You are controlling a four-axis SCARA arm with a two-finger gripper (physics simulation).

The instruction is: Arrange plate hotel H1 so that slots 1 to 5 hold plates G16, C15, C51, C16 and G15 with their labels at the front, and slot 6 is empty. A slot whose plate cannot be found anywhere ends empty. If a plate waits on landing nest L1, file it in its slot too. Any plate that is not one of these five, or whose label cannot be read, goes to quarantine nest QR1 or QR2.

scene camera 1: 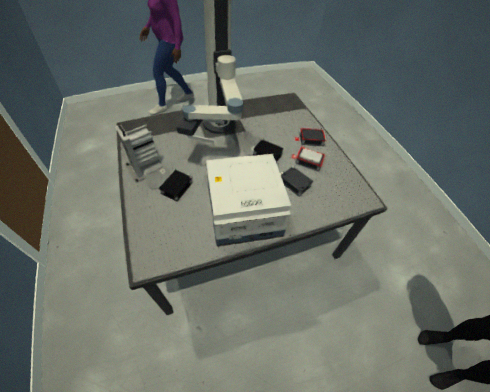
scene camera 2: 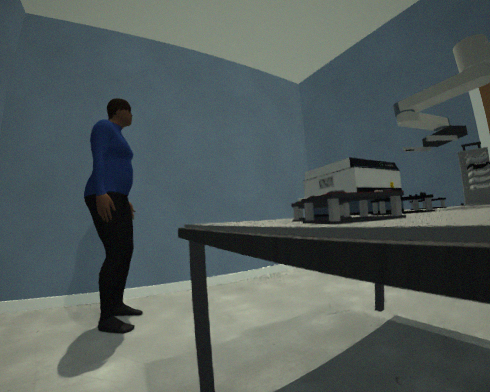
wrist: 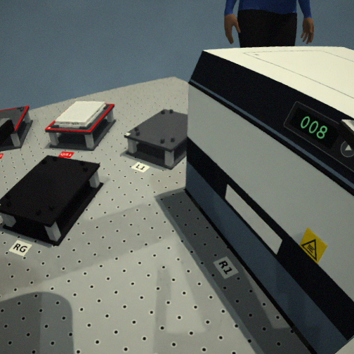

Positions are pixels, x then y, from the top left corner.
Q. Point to a white plate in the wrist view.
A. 80, 113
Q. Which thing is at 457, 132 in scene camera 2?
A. My gripper.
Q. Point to a white instrument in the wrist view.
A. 294, 193
